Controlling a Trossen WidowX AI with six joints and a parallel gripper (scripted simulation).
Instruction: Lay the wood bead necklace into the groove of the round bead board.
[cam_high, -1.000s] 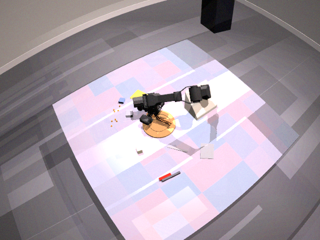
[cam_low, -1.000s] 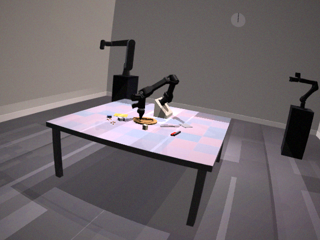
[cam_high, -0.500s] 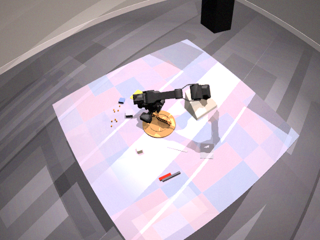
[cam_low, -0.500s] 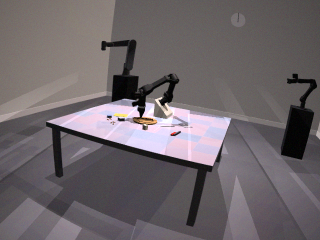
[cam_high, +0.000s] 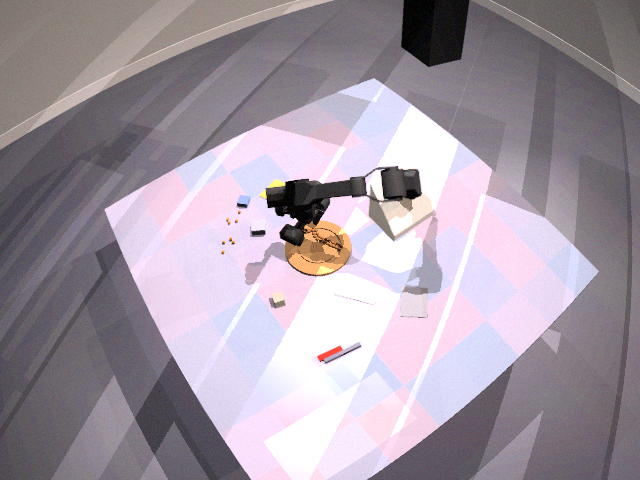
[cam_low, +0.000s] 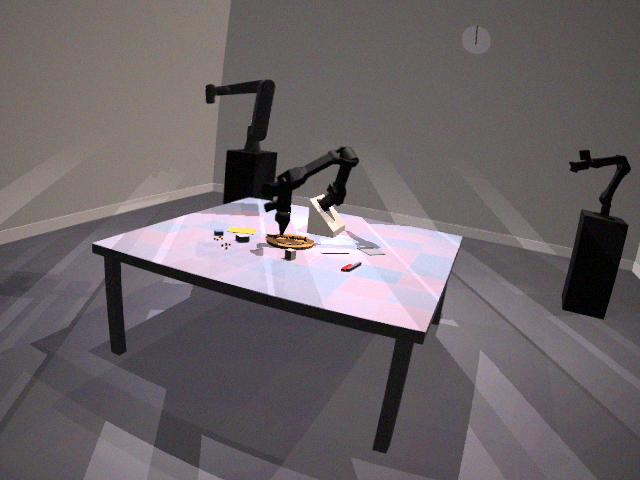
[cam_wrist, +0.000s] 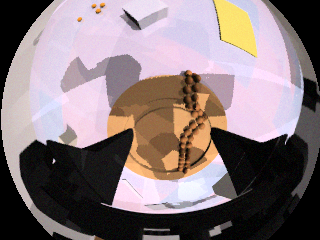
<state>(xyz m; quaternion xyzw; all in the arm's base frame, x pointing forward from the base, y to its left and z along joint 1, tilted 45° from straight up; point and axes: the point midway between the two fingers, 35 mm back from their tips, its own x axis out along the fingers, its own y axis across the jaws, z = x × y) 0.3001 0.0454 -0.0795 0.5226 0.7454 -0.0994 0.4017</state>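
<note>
The round bead board is 30 mm to the left of my gripper tip, 30 mm below it and 20 mm behind it. Also, from my gripper tip: cream cube (170 mm ahead, 150 mm to the left, 20 mm below); then white block (120 mm to the right, 110 mm ahead, 30 mm below); then yellow sheet (220 mm to the right, 40 mm below, 20 mm behind).
</note>
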